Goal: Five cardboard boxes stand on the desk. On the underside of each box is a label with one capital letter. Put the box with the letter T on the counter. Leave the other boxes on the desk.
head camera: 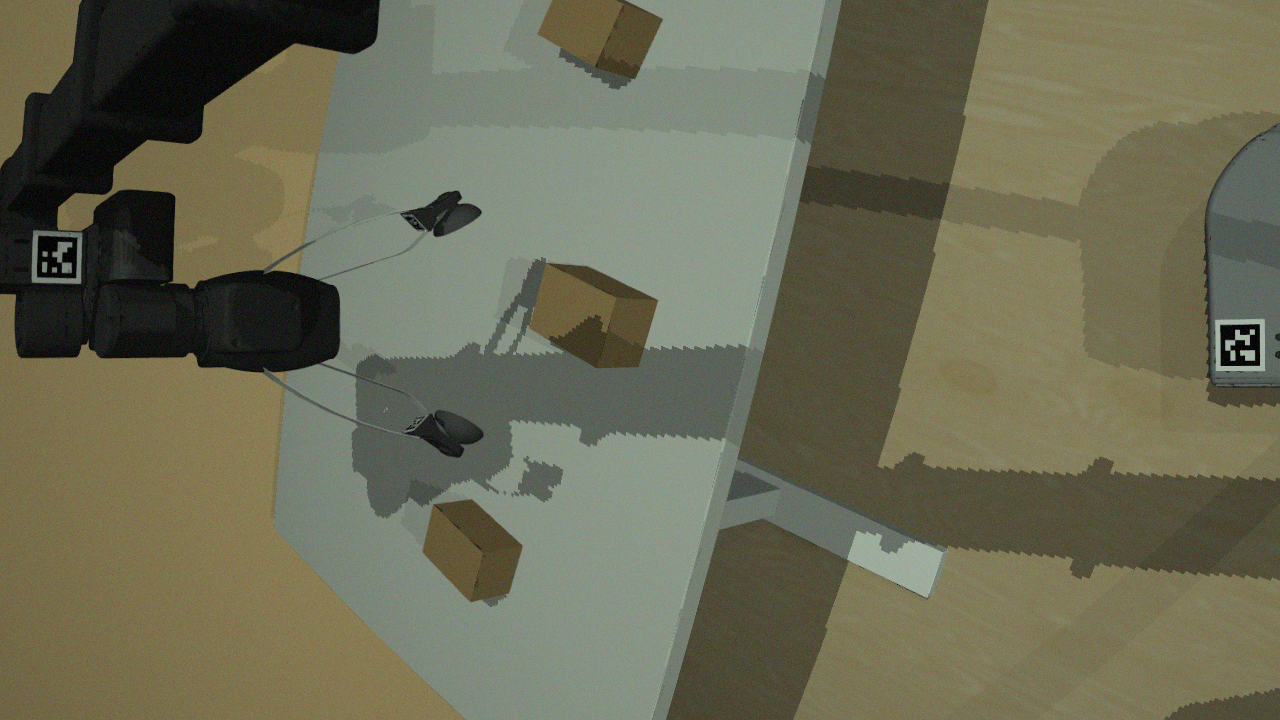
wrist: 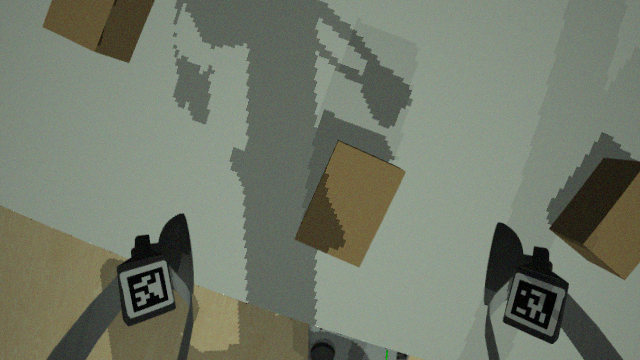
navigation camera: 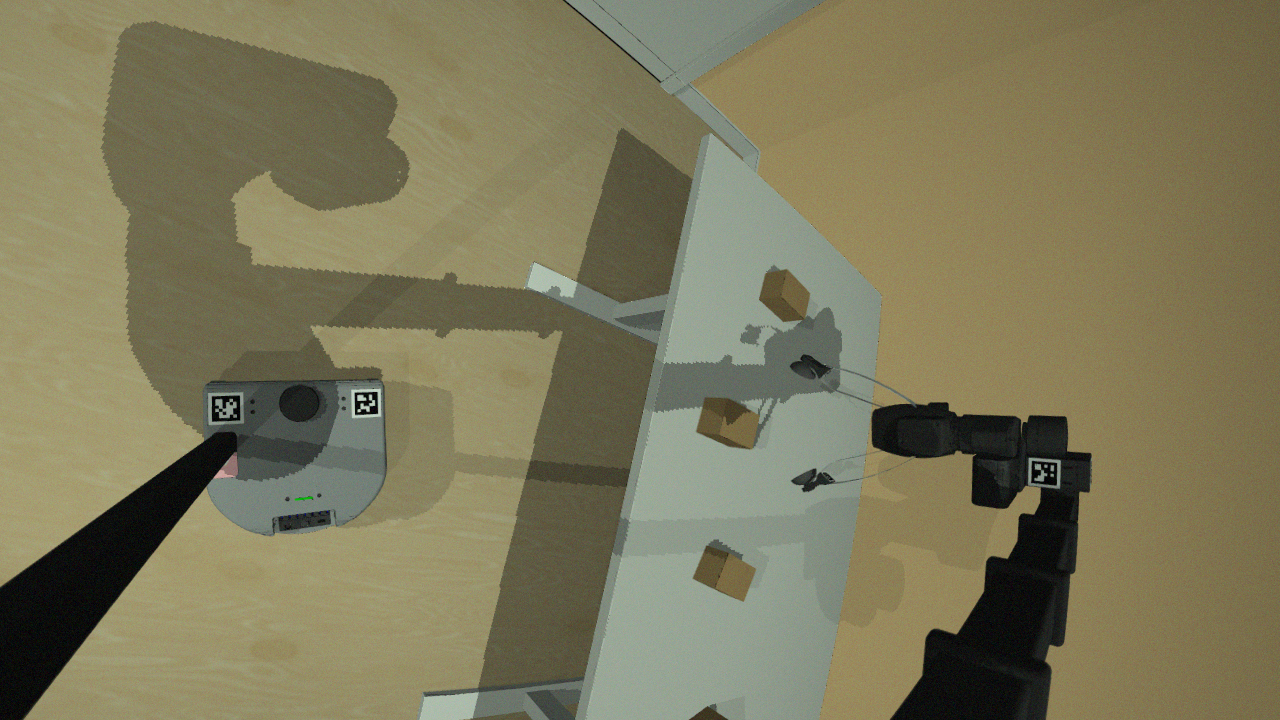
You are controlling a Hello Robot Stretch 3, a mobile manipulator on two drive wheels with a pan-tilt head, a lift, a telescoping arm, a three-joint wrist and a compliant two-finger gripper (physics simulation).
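Seen in the pictures: gripper, fingertip midpoint: (head camera: pixel 475 323) (wrist: pixel 337 248) (navigation camera: pixel 793 422); robot's base, link origin: (navigation camera: pixel 299 401).
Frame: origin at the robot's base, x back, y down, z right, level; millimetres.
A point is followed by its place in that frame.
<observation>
My gripper (head camera: pixel 460 324) {x 23, y -870, z 594 mm} (navigation camera: pixel 810 423) {x 23, y -870, z 594 mm} (wrist: pixel 337 248) {x 23, y -870, z 594 mm} is open, its fingers spread wide above the desk (head camera: pixel 608 537) {x -164, y -720, z 604 mm} (navigation camera: pixel 760 205) {x -381, y -720, z 743 mm} (wrist: pixel 450 150) {x 130, y -720, z 641 mm}. The middle brown box (head camera: pixel 590 313) {x 32, y -770, z 571 mm} (navigation camera: pixel 726 422) {x 25, y -770, z 559 mm} (wrist: pixel 357 200) {x 39, y -770, z 600 mm} stands apart from the fingers; in the wrist view it shows between them. Another box (head camera: pixel 469 548) {x -188, y -770, z 744 mm} (navigation camera: pixel 784 293) {x -196, y -770, z 734 mm} (wrist: pixel 95 25) {x -189, y -770, z 745 mm} stands toward the desk's narrow end. A third box (head camera: pixel 599 31) {x 271, y -770, z 559 mm} (navigation camera: pixel 725 573) {x 272, y -770, z 556 mm} (wrist: pixel 605 215) {x 258, y -769, z 591 mm} stands on the other side. Part of a fourth box (navigation camera: pixel 708 713) {x 555, y -734, z 558 mm} shows at the navigation view's bottom edge. Undersides and letters are hidden. The counter and fifth box do not show.
The robot base (head camera: pixel 1253 268) {x 90, y -160, z 112 mm} (navigation camera: pixel 340 483) {x 167, y -160, z 72 mm} (wrist: pixel 345 345) {x 64, y -160, z 31 mm} stands on the floor across the desk's long edge. A desk leg foot (head camera: pixel 895 564) (navigation camera: pixel 572 295) sticks out over the floor. The tan wall (head camera: pixel 134 537) {x -268, y -926, z 1412 mm} (navigation camera: pixel 1074 223) {x -405, y -1196, z 1459 mm} runs along the desk's far side, near the arm and wrist.
</observation>
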